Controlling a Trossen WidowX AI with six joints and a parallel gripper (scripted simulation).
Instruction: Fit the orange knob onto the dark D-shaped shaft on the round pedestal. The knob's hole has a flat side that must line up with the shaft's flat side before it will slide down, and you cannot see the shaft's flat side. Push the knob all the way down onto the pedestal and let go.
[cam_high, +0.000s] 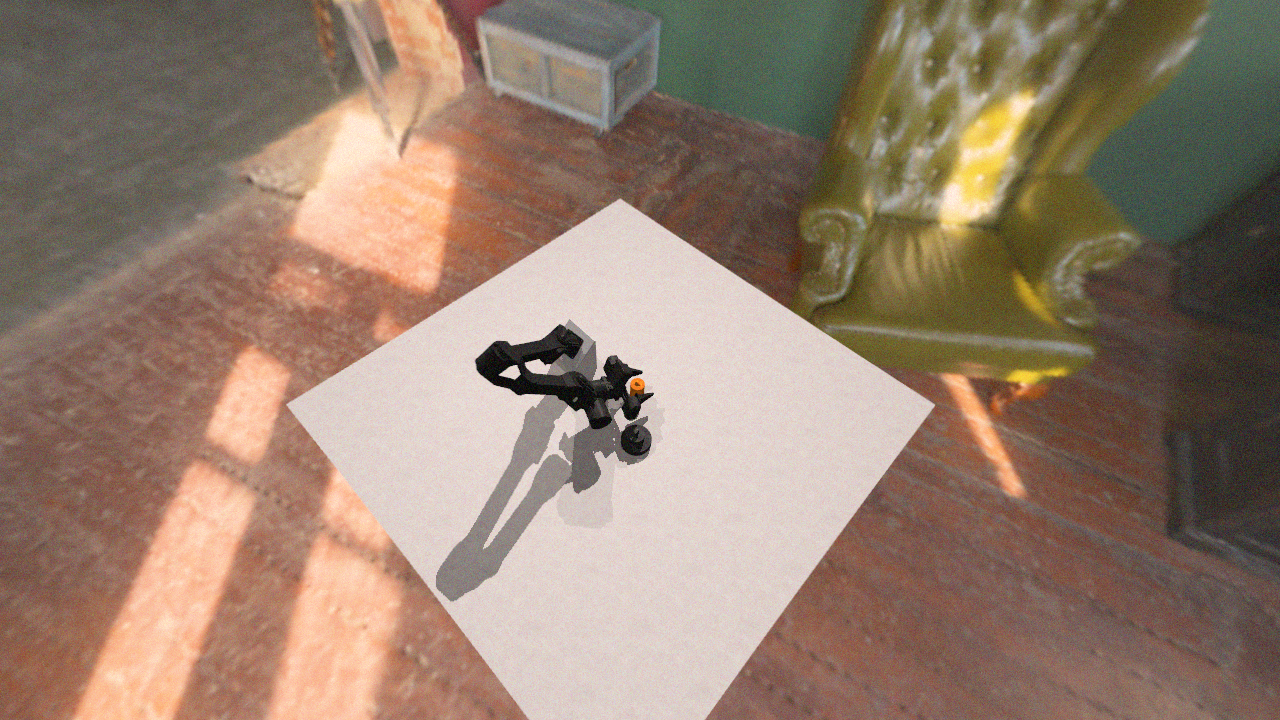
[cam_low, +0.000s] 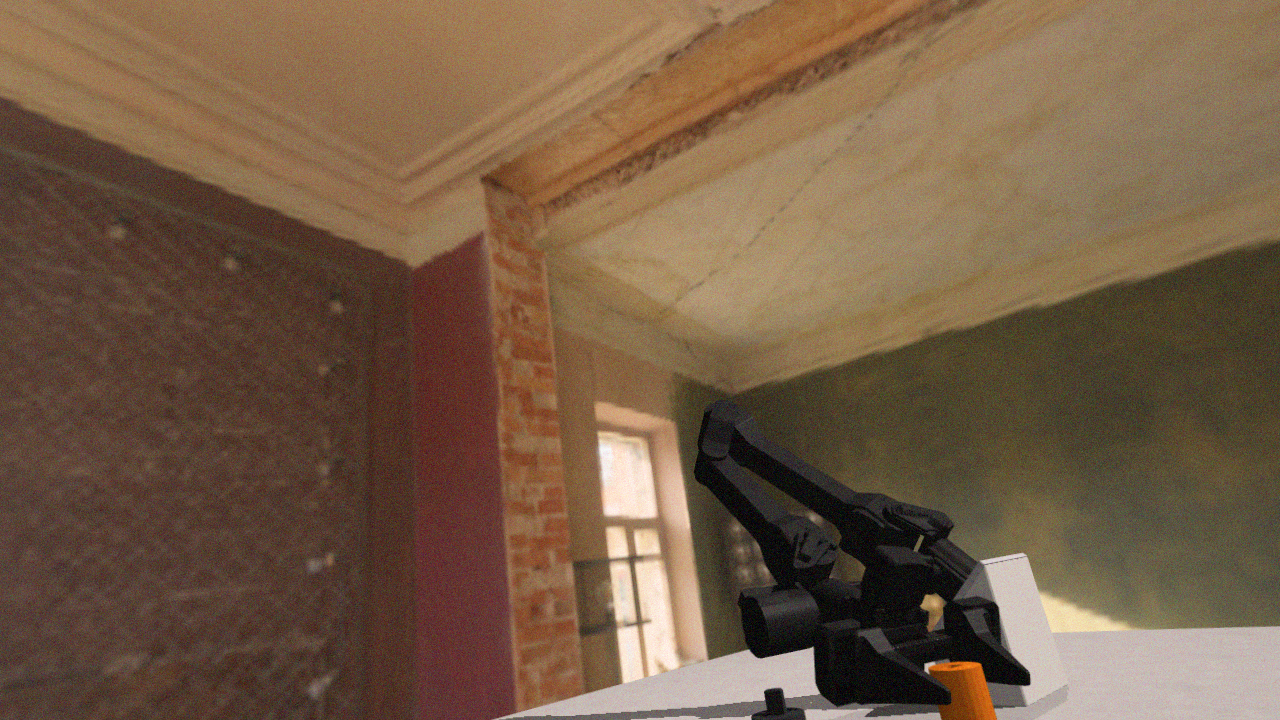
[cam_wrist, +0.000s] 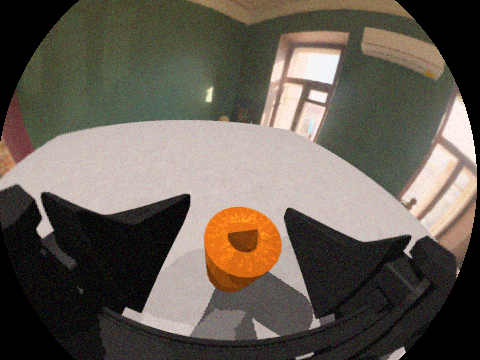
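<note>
Now: gripper tip 1 cm past the orange knob, 3 cm to the left of it and 2 cm above it. Also, from my gripper tip: D-shaped shaft 9 cm ahead, 14 cm to the right, 2 cm below.
</note>
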